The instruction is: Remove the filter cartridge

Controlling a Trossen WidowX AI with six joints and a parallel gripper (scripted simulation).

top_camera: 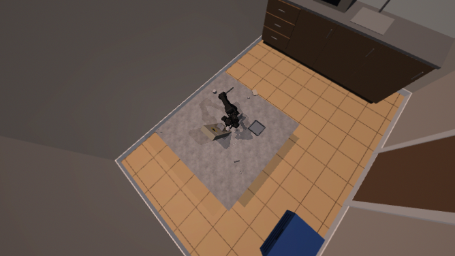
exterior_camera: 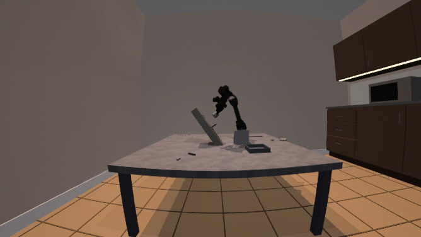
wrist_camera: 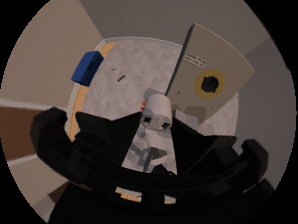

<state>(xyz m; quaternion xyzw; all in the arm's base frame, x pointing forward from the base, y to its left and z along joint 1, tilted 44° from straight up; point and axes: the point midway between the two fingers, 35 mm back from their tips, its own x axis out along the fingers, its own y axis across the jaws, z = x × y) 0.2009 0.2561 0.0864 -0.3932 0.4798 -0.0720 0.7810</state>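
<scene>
Right now the dark square tray is 320 mm behind my gripper tip, 260 mm below it and 150 mm to the left of it. Also, from my gripper tip: tan service panel (100 mm to the right, 100 mm below, 90 mm ahead); round filter cartridge (right at my gripper tip); small tan block (680 mm behind, 260 mm below, 230 mm to the right).
</scene>
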